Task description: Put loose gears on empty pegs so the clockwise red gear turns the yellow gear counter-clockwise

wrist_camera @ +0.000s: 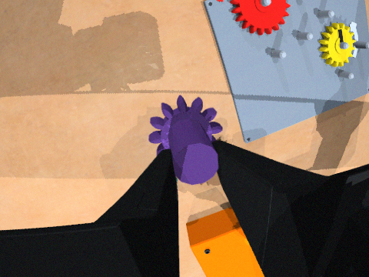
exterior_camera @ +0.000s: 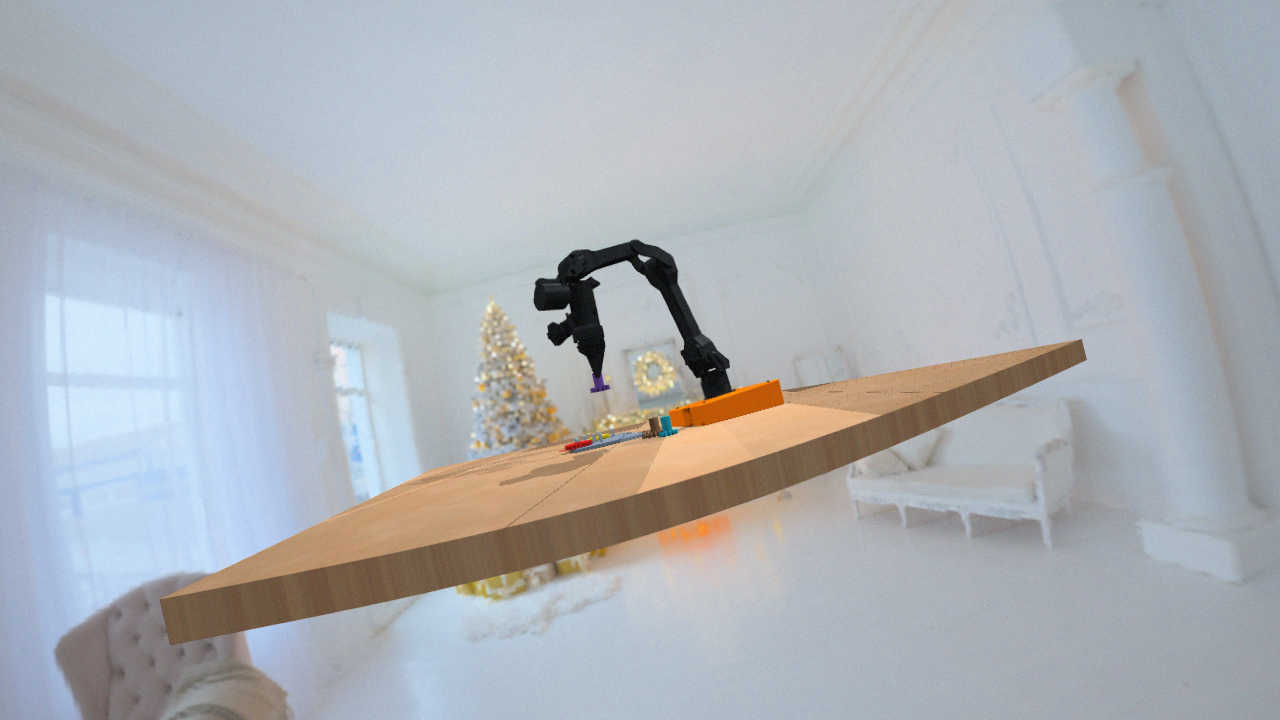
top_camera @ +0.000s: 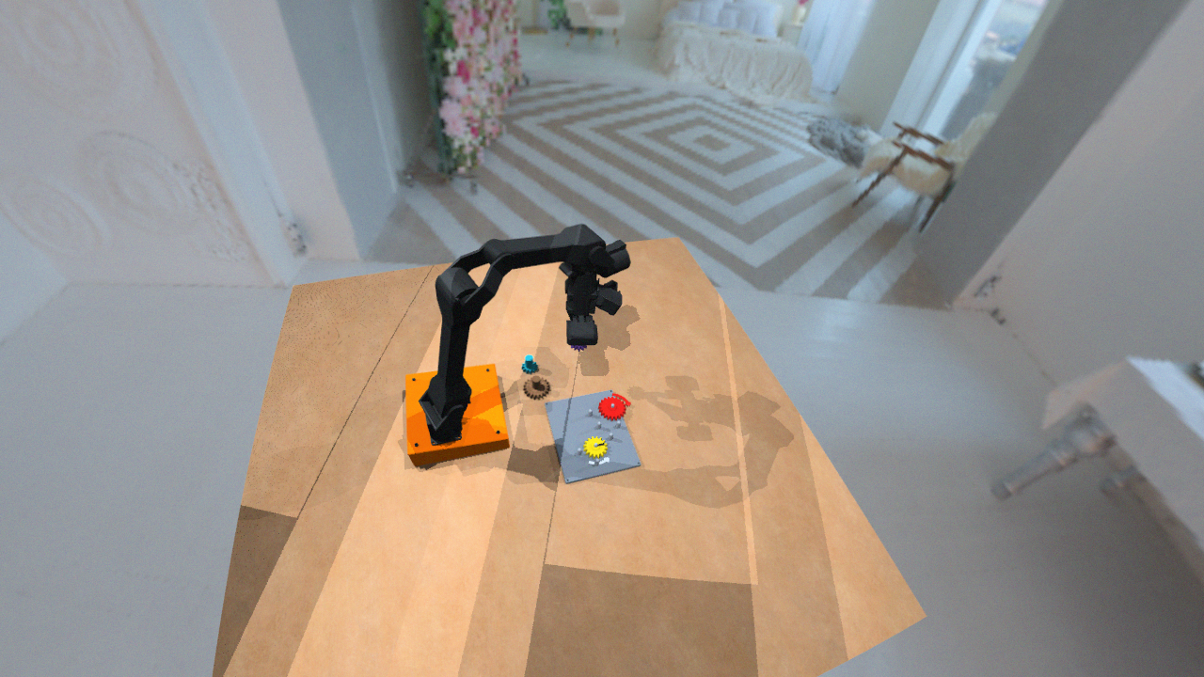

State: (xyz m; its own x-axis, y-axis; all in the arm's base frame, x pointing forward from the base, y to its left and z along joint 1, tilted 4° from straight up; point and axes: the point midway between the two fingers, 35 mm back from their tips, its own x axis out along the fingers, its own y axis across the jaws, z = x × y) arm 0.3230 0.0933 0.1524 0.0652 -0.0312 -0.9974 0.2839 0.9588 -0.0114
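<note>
Right now the red gear is 13 cm below my gripper tip, 12 cm to the right of it and 5 cm ahead of it. Also, from my gripper tip: teal gear (13 cm below, 10 cm behind, 6 cm to the left); then purple gear (1 cm below); then brown gear (13 cm below, 10 cm behind, 1 cm to the right).
</note>
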